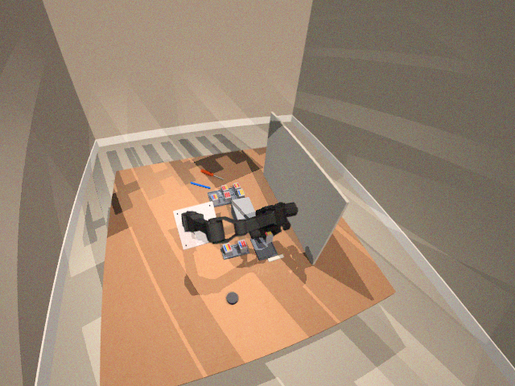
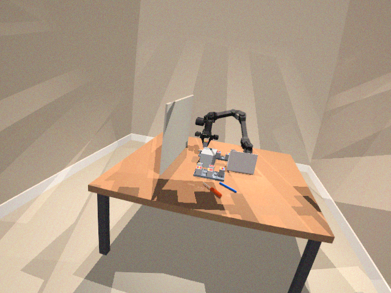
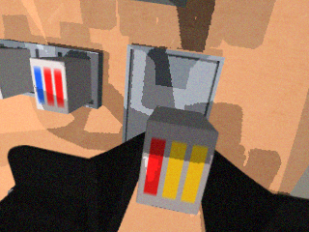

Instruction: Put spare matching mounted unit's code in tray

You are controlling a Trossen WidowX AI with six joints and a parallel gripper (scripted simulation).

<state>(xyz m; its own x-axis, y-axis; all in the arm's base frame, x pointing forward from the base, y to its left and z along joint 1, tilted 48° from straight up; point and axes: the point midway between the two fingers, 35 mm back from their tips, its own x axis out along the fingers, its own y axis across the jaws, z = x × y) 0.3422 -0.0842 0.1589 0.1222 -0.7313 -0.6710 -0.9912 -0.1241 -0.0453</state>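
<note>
Right now the dark tray is 10 mm behind my gripper tip and 70 mm below it. Round my gripper tip: tall grey panel 180 mm ahead, 190 mm to the left, 150 mm above; then grey mounted unit 60 mm behind, 190 mm to the left, 30 mm below; then small white stick 30 mm ahead, 80 mm to the right, 70 mm below.
</note>
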